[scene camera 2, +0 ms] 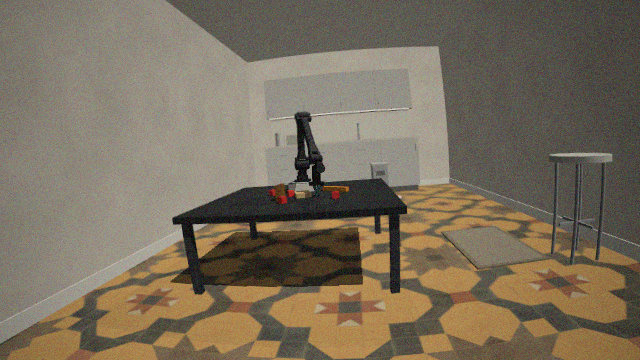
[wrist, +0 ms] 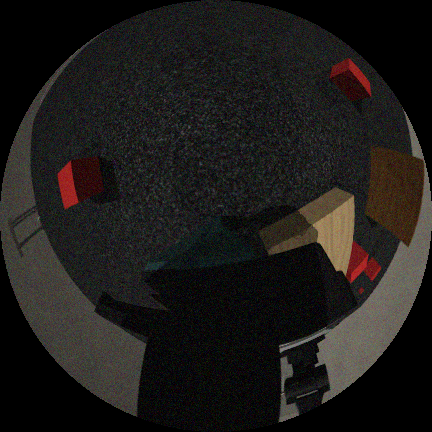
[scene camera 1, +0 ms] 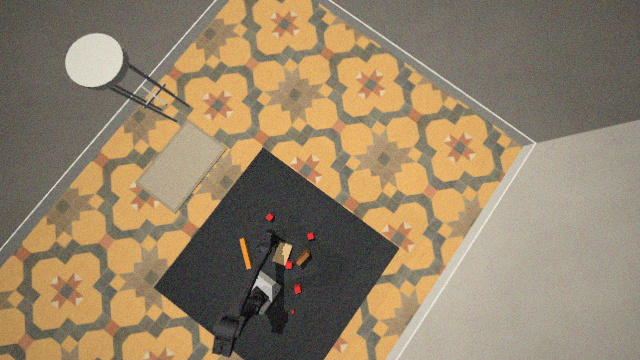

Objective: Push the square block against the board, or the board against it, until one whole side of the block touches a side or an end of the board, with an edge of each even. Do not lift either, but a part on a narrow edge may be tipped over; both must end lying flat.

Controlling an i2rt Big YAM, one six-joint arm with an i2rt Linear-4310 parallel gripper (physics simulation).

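Frame: origin at the arm's base, x back, y right, z up, level; centimetres.
Seen in the pictures: gripper, fingertip midpoint: (scene camera 2: 316, 197) (wrist: 218, 222) (scene camera 1: 277, 236); arm's base, origin of the base link: (scene camera 2: 302, 181) (wrist: 300, 345) (scene camera 1: 258, 296).
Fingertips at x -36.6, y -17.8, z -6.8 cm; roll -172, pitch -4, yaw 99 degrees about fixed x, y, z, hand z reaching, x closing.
Note:
Pixels of each thing's top centre, then the offset from my fingertips to it. Level surfaces: height alone.
- pale wooden square block, middle of its top: (wrist: 321, 270) (scene camera 2: 302, 192) (scene camera 1: 282, 253) dx +6.2, dy +10.9, dz +2.9 cm
- black table, its level: dz -0.1 cm
- brown wooden piece, middle of its top: (scene camera 2: 279, 184) (scene camera 1: 303, 259) dx -3.3, dy +23.5, dz +10.0 cm
A pale wooden square block (scene camera 1: 282, 253) (scene camera 2: 299, 194) (wrist: 326, 227) lies flat near the middle of the black table (scene camera 1: 340, 210) (scene camera 2: 268, 211). A long orange board (scene camera 1: 244, 253) (scene camera 2: 335, 188) lies flat to its left in the overhead view, apart from it. My gripper (scene camera 1: 269, 238) (scene camera 2: 316, 191) (wrist: 218, 222) is shut and empty, low over the table. Its teal fingertips sit right beside the block's left edge, between block and board. I cannot tell whether they touch the block. The board is hidden in the wrist view.
A brown wooden piece (scene camera 1: 303, 256) (scene camera 2: 280, 189) (wrist: 393, 193) stands on edge right of the block. Small red cubes (scene camera 1: 269, 217) (scene camera 1: 310, 236) (scene camera 1: 288, 264) (wrist: 80, 181) lie scattered around. The arm's grey base (scene camera 1: 267, 286) sits near the block. A stool (scene camera 2: 579, 157) and a mat stand off the table.

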